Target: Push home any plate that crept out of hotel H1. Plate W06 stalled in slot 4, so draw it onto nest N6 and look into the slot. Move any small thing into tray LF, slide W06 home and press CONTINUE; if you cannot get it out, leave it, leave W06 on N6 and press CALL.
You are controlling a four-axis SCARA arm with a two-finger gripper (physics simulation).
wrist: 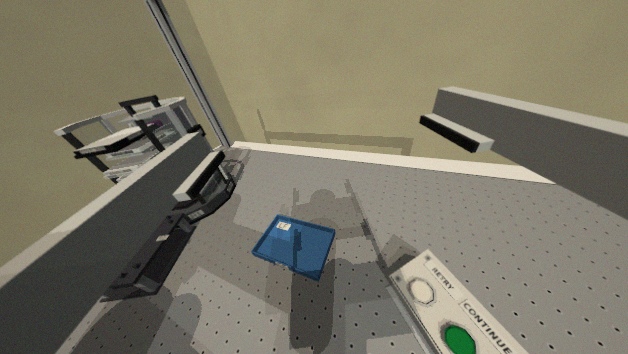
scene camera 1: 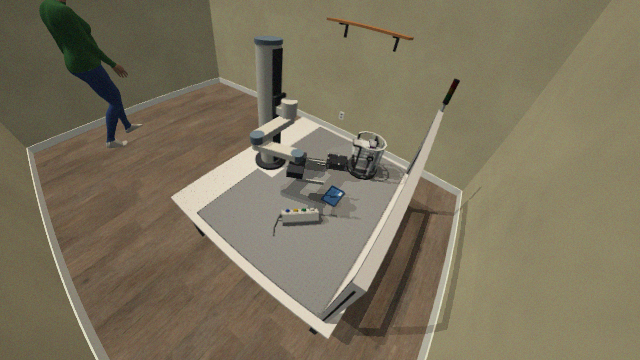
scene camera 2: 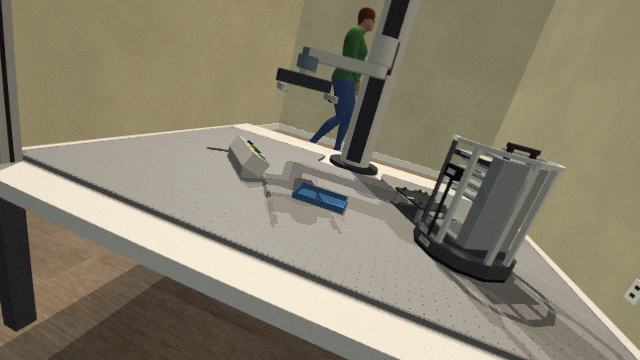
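Seen in the pictures: gripper, fingertip midpoint: [wrist: 318, 125] [scene camera 1: 324, 172] [scene camera 2: 310, 94]; arm's base, origin of the base link: [scene camera 1: 270, 159] [scene camera 2: 353, 166].
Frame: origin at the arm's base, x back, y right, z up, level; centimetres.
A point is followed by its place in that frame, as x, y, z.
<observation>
My gripper [scene camera 1: 324, 172] @[-56.1, 12.6, 30.5] [scene camera 2: 306, 92] @[-56.1, 12.6, 30.5] [wrist: 318, 125] @[-56.1, 12.6, 30.5] is open and empty, high above the table, with its fingers wide apart. Hotel H1 [scene camera 1: 364, 173] @[-69.2, -30.0, 7.6] [scene camera 2: 465, 262] @[-75.3, -38.5, 4.5] [wrist: 212, 202] @[-61.5, -28.1, 4.4] stands upright on its dark base. In the wrist view a pale, dark-edged plate [wrist: 112, 142] @[-55.0, -32.3, 26.7] sticks out near its top, and a small purple patch [wrist: 157, 123] shows behind it. The plate labels are unreadable, so I cannot tell which is W06 or see into slot 4. The black nest [scene camera 1: 337, 161] @[-45.9, -27.7, 7.3] [scene camera 2: 420, 197] @[-44.1, -29.1, 7.3] [wrist: 155, 260] @[-44.5, -28.8, 1.8] beside the hotel bears no plate. Blue tray LF [scene camera 1: 333, 196] @[-60.8, 0.5, 1.5] [scene camera 2: 320, 200] @[-65.4, -0.4, 3.1] [wrist: 317, 250] @[-60.7, 6.0, 1.5] looks empty.
A white button box [scene camera 1: 300, 217] @[-55.8, 32.5, 7.5] [scene camera 2: 248, 157] @[-63.3, 25.2, 7.8] [wrist: 440, 306] @[-56.8, 25.4, 7.8] with RETRY and green CONTINUE buttons stands near the tray. A long pale barrier [scene camera 1: 395, 220] @[-98.7, 45.9, 62.0] with a signal tower [scene camera 1: 451, 91] @[-98.4, -66.2, 77.6] runs along one table edge. A person [scene camera 1: 75, 40] [scene camera 2: 354, 45] is beyond the table.
</observation>
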